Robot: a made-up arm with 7 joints. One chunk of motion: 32 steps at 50 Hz.
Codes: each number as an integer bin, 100 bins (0 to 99) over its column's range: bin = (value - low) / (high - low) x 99, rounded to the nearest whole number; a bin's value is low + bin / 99 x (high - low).
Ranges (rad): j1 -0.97..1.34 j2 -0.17..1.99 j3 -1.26..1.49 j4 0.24..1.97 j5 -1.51..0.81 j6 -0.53..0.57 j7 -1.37..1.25
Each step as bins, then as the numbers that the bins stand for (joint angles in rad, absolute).
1 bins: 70 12 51 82 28 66 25
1 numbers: 0.6633 0.0918 0.1567 1.6729 -0.8538 0.2033 -0.7084
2 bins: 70 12 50 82 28 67 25
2 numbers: 0.6633 0.0918 0.1289 1.6729 -0.8538 0.2144 -0.7084
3 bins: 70 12 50 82 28 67 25
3 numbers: 0.6633 0.0918 0.1289 1.6729 -0.8538 0.2144 -0.7084
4 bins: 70 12 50 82 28 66 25
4 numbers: 0.6633 0.0918 0.1289 1.6729 -0.8538 0.2033 -0.7084
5 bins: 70 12 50 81 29 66 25
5 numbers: 0.6633 0.0918 0.1289 1.6555 -0.8304 0.2033 -0.7084
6 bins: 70 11 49 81 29 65 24
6 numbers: 0.6633 0.0700 0.1011 1.6555 -0.8304 0.1922 -0.7348
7 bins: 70 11 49 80 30 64 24
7 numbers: 0.6633 0.0700 0.1011 1.6380 -0.8070 0.1811 -0.7348
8 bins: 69 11 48 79 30 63 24
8 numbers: 0.6400 0.0700 0.0733 1.6205 -0.8070 0.1700 -0.7348
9 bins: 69 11 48 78 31 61 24
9 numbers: 0.6400 0.0700 0.0733 1.6030 -0.7835 0.1478 -0.7348
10 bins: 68 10 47 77 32 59 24
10 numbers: 0.6167 0.0482 0.0456 1.5856 -0.7601 0.1256 -0.7348
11 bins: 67 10 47 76 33 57 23
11 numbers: 0.5933 0.0482 0.0456 1.5681 -0.7367 0.1033 -0.7613
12 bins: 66 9 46 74 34 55 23
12 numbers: 0.5700 0.0264 0.0178 1.5331 -0.7132 0.0811 -0.7613
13 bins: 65 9 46 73 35 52 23
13 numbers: 0.5467 0.0264 0.0178 1.5157 -0.6898 0.0478 -0.7613
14 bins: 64 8 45 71 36 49 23
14 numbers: 0.5233 0.0045 -0.0100 1.4807 -0.6664 0.0144 -0.7613
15 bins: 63 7 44 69 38 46 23
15 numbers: 0.5000 -0.0173 -0.0378 1.4458 -0.6195 -0.0189 -0.7613
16 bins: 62 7 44 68 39 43 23
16 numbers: 0.4767 -0.0173 -0.0378 1.4283 -0.5961 -0.0522 -0.7613
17 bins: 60 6 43 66 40 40 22
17 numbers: 0.4300 -0.0391 -0.0656 1.3933 -0.5726 -0.0856 -0.7878
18 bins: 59 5 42 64 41 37 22
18 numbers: 0.4067 -0.0609 -0.0933 1.3584 -0.5492 -0.1189 -0.7878
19 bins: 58 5 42 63 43 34 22
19 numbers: 0.3833 -0.0609 -0.0933 1.3409 -0.5023 -0.1522 -0.7878
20 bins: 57 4 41 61 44 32 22
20 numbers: 0.3600 -0.0827 -0.1211 1.3060 -0.4789 -0.1744 -0.7878
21 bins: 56 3 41 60 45 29 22
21 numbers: 0.3367 -0.1045 -0.1211 1.2885 -0.4555 -0.2078 -0.7878
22 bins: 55 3 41 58 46 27 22
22 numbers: 0.3133 -0.1045 -0.1211 1.2535 -0.4320 -0.2300 -0.7878
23 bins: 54 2 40 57 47 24 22
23 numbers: 0.2900 -0.1264 -0.1489 1.2361 -0.4086 -0.2633 -0.7878
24 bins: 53 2 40 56 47 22 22
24 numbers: 0.2667 -0.1264 -0.1489 1.2186 -0.4086 -0.2856 -0.7878
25 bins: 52 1 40 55 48 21 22
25 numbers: 0.2433 -0.1482 -0.1489 1.2011 -0.3852 -0.2967 -0.7878
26 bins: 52 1 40 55 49 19 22
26 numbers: 0.2433 -0.1482 -0.1489 1.2011 -0.3617 -0.3189 -0.7878
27 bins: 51 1 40 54 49 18 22
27 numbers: 0.2200 -0.1482 -0.1489 1.1836 -0.3617 -0.3300 -0.7878
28 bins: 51 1 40 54 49 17 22
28 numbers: 0.2200 -0.1482 -0.1489 1.1836 -0.3617 -0.3411 -0.7878
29 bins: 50 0 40 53 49 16 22
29 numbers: 0.1967 -0.1700 -0.1489 1.1662 -0.3617 -0.3522 -0.7878
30 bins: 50 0 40 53 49 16 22
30 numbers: 0.1967 -0.1700 -0.1489 1.1662 -0.3617 -0.3522 -0.7878
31 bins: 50 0 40 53 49 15 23
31 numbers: 0.1967 -0.1700 -0.1489 1.1662 -0.3617 -0.3633 -0.7613
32 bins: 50 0 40 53 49 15 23
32 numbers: 0.1967 -0.1700 -0.1489 1.1662 -0.3617 -0.3633 -0.7613
